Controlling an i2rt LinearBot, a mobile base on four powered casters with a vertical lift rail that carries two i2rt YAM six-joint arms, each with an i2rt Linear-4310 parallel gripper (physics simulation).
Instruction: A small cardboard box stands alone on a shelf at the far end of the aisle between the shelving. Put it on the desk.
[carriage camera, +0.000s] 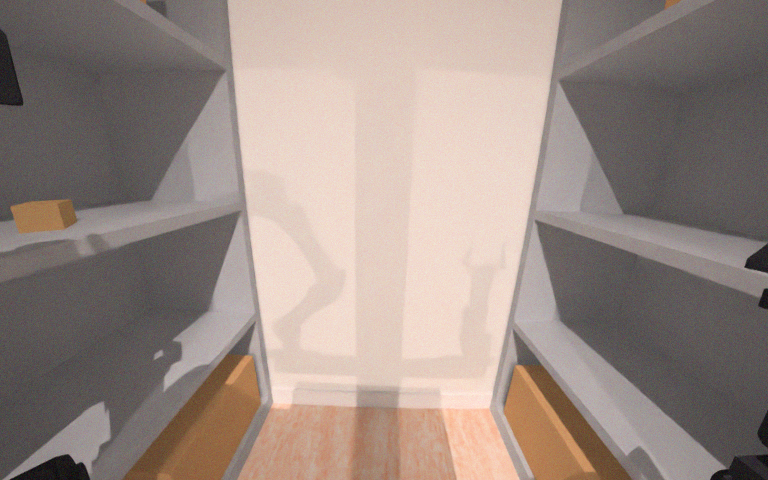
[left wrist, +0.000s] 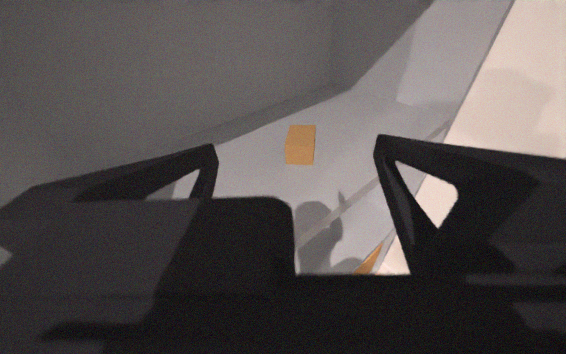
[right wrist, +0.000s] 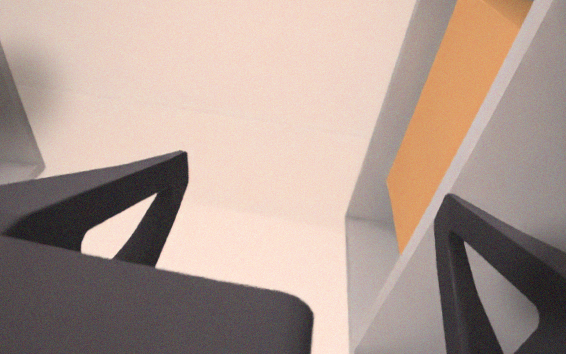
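The small cardboard box (carriage camera: 44, 215) (left wrist: 300, 145) stands alone on the middle shelf (carriage camera: 152, 226) (left wrist: 345, 122) of the left shelving, near its front edge in the carriage view. My left gripper (left wrist: 293, 148) is open and empty. In the left wrist view the box appears between its two fingertips but farther off, beyond them and touching neither. My right gripper (right wrist: 312, 186) is open and empty, facing the end wall and the right shelving. Dark parts of the arms show at the left and right edges of the carriage view. The desk does not show in these views.
Shelving stands on both sides of the aisle, with an upper shelf (carriage camera: 169, 33) above the box's level. Large cardboard boxes (carriage camera: 209, 424) (carriage camera: 543, 418) (right wrist: 450, 115) fill the bottom compartments. A pale wall (carriage camera: 385, 226) closes the aisle's end.
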